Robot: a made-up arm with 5 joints.
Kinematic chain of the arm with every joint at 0, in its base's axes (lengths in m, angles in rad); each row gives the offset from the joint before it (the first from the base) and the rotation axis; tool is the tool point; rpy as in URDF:
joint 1: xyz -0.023 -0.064 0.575 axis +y
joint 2: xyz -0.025 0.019 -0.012 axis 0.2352 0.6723 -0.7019
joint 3: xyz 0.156 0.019 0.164 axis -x
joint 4: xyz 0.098 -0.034 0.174 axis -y
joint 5: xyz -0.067 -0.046 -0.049 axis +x
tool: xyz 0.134 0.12 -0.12 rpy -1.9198 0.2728 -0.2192
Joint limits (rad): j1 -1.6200..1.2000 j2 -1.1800..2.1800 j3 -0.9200..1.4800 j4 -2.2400..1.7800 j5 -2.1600..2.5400
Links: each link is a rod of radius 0.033 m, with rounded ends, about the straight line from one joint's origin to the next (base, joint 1, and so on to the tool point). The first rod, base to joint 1, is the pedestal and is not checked.
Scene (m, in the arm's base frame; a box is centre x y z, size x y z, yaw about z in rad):
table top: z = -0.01
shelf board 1: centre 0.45 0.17 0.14 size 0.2 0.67 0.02 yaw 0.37
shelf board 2: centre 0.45 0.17 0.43 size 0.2 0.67 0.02 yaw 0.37
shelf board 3: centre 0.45 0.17 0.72 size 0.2 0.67 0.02 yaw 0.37
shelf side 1: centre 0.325 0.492 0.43 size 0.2 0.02 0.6 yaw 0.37
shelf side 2: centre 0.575 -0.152 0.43 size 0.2 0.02 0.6 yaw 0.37
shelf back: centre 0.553 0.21 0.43 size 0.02 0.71 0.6 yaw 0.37
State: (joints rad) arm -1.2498 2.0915 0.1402 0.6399 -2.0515
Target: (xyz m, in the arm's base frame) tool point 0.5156 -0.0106 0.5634
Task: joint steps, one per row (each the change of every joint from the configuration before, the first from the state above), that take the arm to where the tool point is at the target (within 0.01 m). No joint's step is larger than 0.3 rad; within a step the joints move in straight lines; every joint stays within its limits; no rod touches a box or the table.
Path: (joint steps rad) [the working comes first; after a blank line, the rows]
Joints at the target: 0.2378 0.3477 1.4800 1.2295 -0.6801
Straight joint move there: touches shelf side 2.

1: 0.2212 -0.2711 0.1889 -0.0720 0.2640
2: 0.2212 -0.2711 0.1889 -0.0719 0.2640
3: 0.2213 -0.2711 0.1890 -0.0720 0.2641
4: 0.2212 -0.2711 0.1889 -0.0720 0.2640
5: 0.2212 -0.2712 0.1889 -0.0720 0.2640
6: 0.2212 -0.2711 0.1889 -0.0719 0.2640
7: 0.2212 -0.2711 0.1890 -0.0720 0.2640
8: -0.0152 0.0385 0.0043 0.2733 -0.1192
9: -0.0152 0.0385 0.0043 0.2734 -0.1191
10: -0.0153 0.0385 0.0044 0.2733 -0.1192
11: -0.0152 0.0385 0.0043 0.2734 -0.1192

